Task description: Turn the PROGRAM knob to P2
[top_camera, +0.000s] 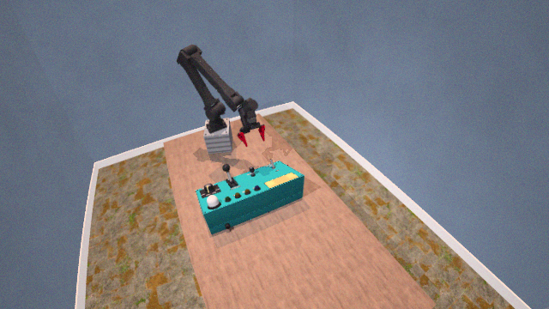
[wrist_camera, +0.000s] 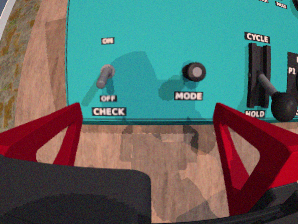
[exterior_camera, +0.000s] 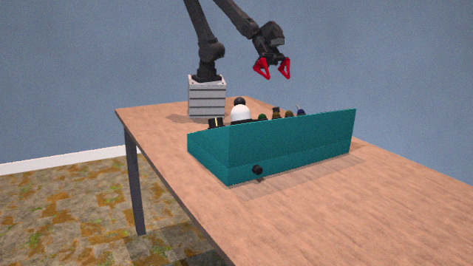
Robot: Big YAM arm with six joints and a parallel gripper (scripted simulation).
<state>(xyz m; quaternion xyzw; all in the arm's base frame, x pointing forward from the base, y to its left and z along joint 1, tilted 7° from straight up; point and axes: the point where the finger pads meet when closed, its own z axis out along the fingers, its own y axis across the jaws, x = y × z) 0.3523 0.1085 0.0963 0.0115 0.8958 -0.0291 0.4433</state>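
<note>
Now: the black-ball lever 180 mm to the right of my hand, 110 mm below it and 50 mm ahead of it. Also, from my hand: teal console: 140 mm below, 130 mm to the right, 100 mm ahead; mode knob: 110 mm below, 70 mm ahead, 60 mm to the right; toggle: 120 mm below, 80 mm ahead, 60 mm to the left.
</note>
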